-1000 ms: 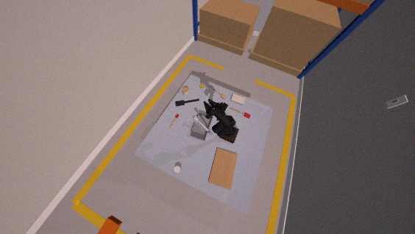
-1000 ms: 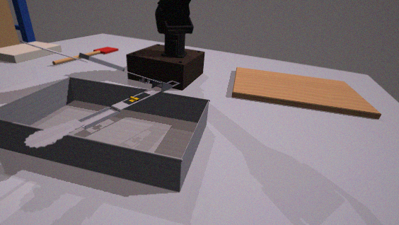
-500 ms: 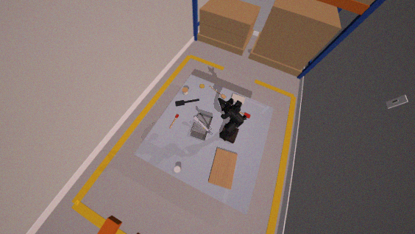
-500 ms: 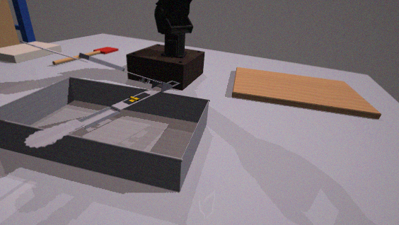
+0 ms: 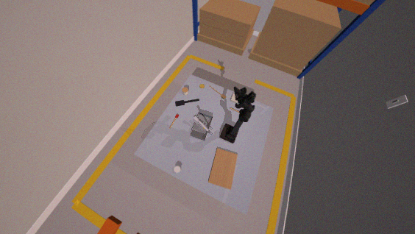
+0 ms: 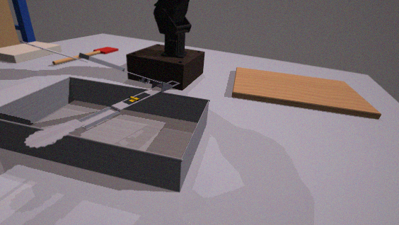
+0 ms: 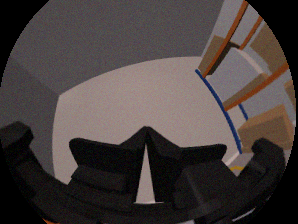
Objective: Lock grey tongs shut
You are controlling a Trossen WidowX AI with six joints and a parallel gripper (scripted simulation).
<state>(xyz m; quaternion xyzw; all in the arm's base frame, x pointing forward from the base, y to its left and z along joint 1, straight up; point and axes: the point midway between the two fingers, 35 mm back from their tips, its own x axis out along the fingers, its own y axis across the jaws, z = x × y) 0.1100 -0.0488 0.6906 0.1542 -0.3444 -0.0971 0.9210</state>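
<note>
My gripper tip is 720 mm above the yellow lock piece, 150 mm short of it and 50 mm to the right of it. Round my gripper tip: wooden board (770 mm below, 420 mm to the left, 150 mm behind); then grey roasting tin (750 mm below, 190 mm ahead, 30 mm to the left); then red-headed spatula (770 mm below, 290 mm to the right, 280 mm behind).
</note>
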